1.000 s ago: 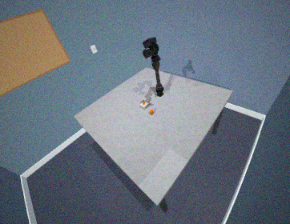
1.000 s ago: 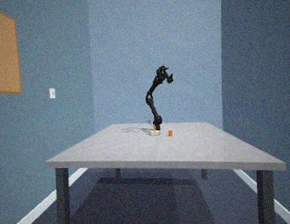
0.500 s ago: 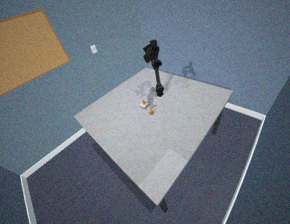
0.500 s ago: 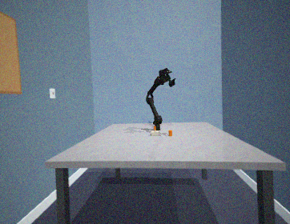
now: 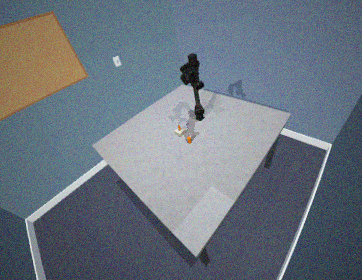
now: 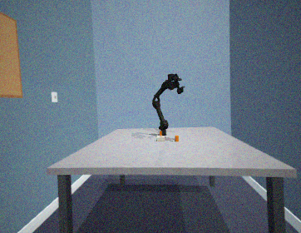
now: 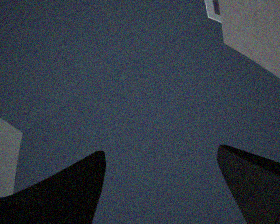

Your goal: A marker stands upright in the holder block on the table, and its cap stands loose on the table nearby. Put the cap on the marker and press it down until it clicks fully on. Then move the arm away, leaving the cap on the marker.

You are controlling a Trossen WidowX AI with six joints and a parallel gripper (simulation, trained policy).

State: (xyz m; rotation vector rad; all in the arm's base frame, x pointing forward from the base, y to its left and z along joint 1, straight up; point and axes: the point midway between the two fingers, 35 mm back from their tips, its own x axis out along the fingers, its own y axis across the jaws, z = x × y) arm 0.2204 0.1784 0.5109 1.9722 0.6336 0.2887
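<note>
My gripper tip is 4 cm short of the orange cap, 7 cm to the left of it and 48 cm above it. The rest, counted from my gripper tip: holder block 22 cm to the right, 49 cm below.
</note>
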